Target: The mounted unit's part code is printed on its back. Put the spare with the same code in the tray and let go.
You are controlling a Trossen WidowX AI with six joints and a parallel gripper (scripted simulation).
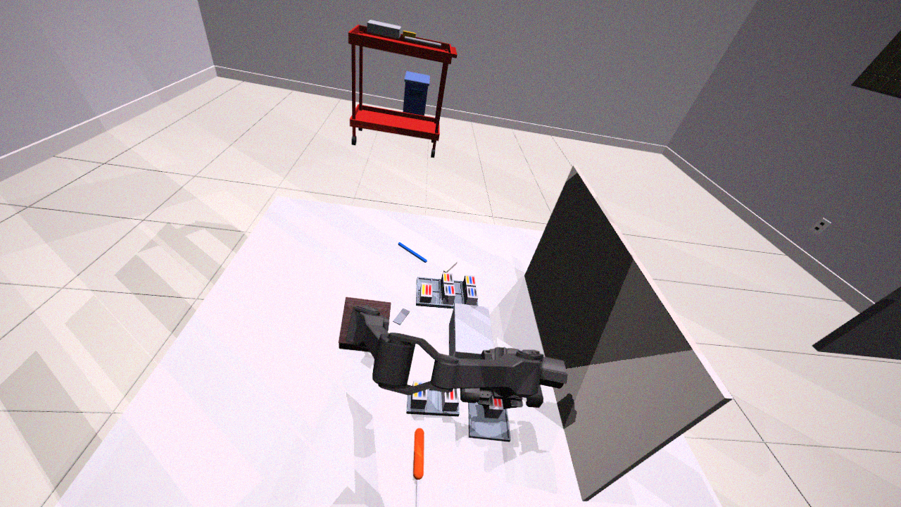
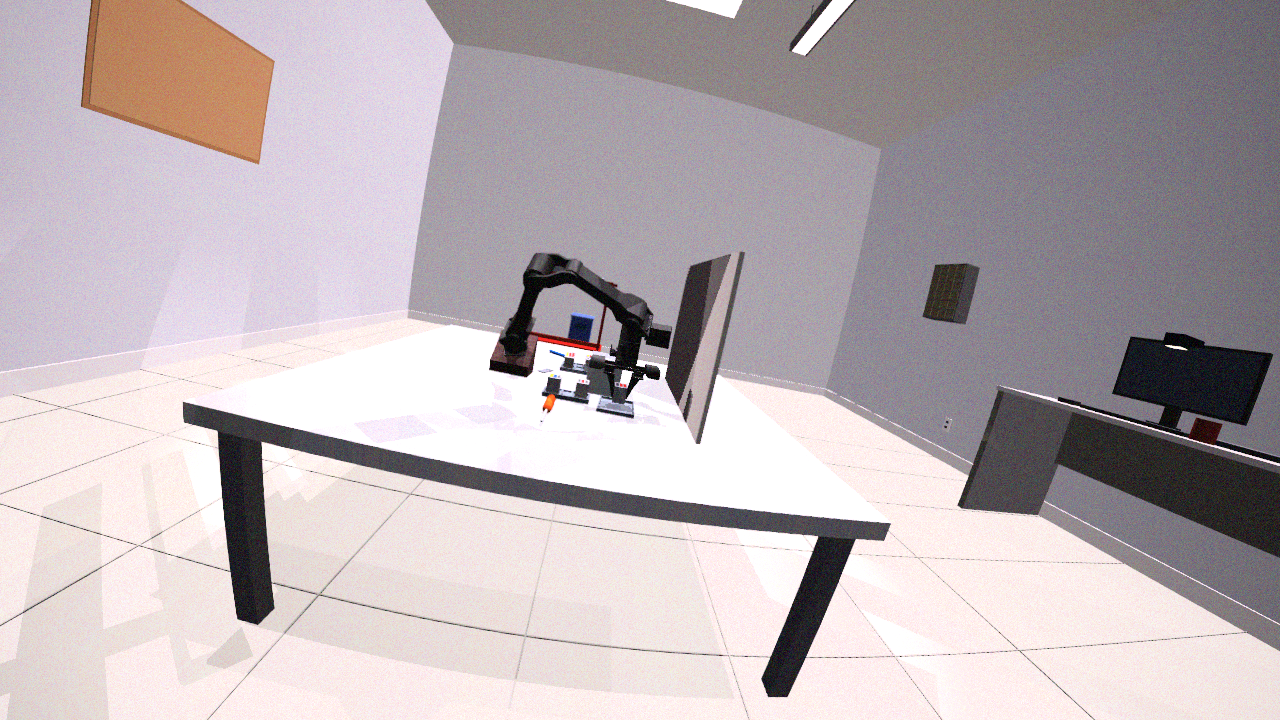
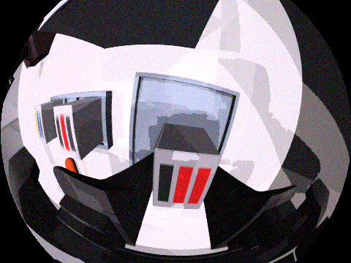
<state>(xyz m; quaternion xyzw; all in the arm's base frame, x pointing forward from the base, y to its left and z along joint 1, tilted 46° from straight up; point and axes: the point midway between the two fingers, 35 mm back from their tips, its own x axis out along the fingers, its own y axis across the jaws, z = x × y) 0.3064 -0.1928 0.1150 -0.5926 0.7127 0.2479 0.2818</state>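
My gripper tip is 30 mm above the grey tray. From my gripper tip the other things lie so: mounted unit (190 mm to the left, 30 mm behind, 20 mm above); blue pen (590 mm to the left, 170 mm behind, 20 mm below); panel (220 mm ahead, 200 mm above, 150 mm to the left).
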